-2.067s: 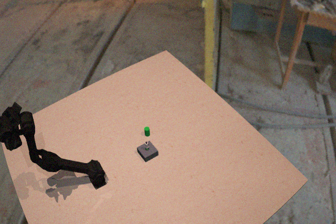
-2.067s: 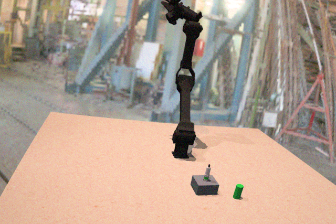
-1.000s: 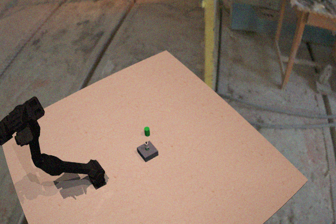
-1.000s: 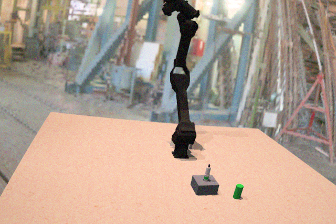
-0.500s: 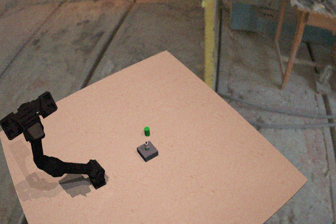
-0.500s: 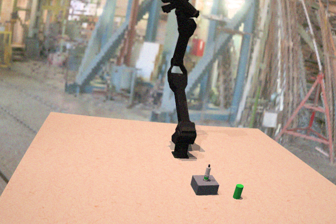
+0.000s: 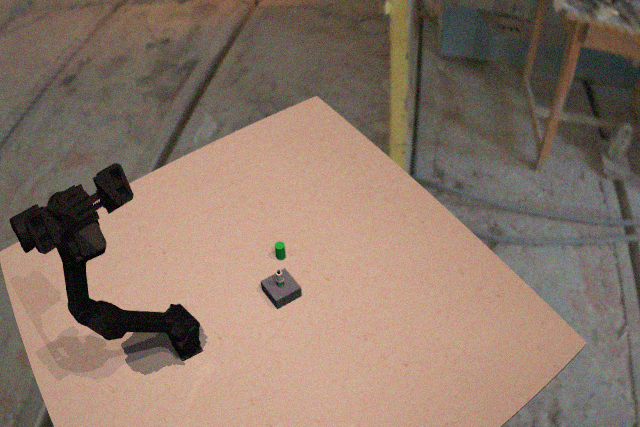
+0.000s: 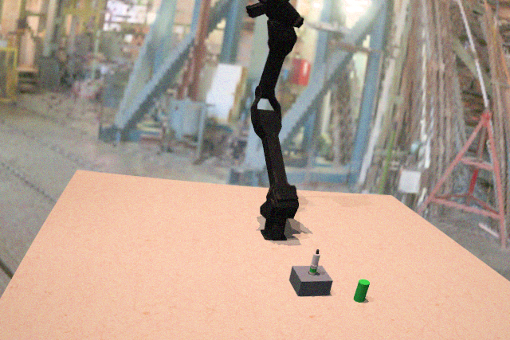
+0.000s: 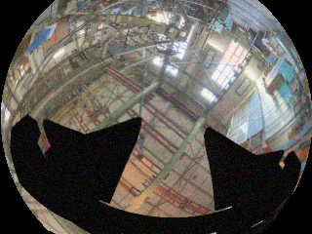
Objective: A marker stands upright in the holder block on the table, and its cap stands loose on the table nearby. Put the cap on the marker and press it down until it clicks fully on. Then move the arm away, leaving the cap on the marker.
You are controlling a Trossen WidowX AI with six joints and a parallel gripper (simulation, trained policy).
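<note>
Right now the green cap is 70 cm below my gripper tip, 42 cm ahead of it and 29 cm to the left of it. Round my gripper tip: holder block (70 cm below, 36 cm ahead, 18 cm to the left).
</note>
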